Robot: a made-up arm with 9 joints.
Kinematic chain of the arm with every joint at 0, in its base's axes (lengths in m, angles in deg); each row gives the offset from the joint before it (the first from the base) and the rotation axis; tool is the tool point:
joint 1: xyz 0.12 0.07 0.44 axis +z
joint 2: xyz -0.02 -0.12 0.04 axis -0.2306 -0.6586 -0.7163
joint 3: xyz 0.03 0.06 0 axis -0.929 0.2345 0.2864
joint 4: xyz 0 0 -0.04 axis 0.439 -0.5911 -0.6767
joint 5: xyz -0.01 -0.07 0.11 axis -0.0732 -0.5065 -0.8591
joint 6: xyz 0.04 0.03 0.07 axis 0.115 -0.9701 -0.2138
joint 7: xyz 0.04 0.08 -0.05 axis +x
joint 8: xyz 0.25 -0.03 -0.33 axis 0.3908 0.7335 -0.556
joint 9: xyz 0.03 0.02 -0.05 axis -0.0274 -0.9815 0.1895
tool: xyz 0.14 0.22 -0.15
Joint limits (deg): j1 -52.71..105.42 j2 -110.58..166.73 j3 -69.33..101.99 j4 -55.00..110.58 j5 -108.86..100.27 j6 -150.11..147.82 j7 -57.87..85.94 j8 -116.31..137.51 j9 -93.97..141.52
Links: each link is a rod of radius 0.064 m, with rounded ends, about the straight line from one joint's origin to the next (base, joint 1, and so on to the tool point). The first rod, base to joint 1, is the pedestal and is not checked.
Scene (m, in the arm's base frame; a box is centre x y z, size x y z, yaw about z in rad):
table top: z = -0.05
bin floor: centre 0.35 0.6 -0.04 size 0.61 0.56 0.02 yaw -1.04
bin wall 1: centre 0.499 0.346 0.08 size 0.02 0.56 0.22 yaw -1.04
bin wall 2: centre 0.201 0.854 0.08 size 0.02 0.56 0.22 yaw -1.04
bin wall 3: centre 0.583 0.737 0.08 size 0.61 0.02 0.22 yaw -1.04
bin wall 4: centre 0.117 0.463 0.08 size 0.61 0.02 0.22 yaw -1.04
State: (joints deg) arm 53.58 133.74 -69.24 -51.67 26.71 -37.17 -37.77 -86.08 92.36
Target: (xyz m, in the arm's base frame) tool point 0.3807 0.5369 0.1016
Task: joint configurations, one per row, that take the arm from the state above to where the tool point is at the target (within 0.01 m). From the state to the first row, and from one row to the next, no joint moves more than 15 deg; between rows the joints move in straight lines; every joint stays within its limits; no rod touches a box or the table.
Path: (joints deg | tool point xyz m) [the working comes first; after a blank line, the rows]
Joints at the target: 96.28 142.65 -69.33 -7.75 -17.06 -93.82 -16.02 -116.31 92.79
Straight joint move there: clear.

1: 64.26 135.97 -69.26 -40.69 15.77 -51.33 -32.33 -93.64 92.47 | 0.6624 0.1990 0.4879
2: 74.93 138.19 -69.28 -29.71 4.83 -65.49 -26.89 -101.20 92.58 | 0.5860 0.3724 0.3603
3: 85.61 140.42 -69.31 -18.73 -6.11 -79.66 -21.45 -108.75 92.68 | 0.4807 0.4834 0.2291
4: 96.28 142.65 -69.33 -7.75 -17.06 -93.82 -16.02 -116.31 92.79 | 0.3808 0.5368 0.1015

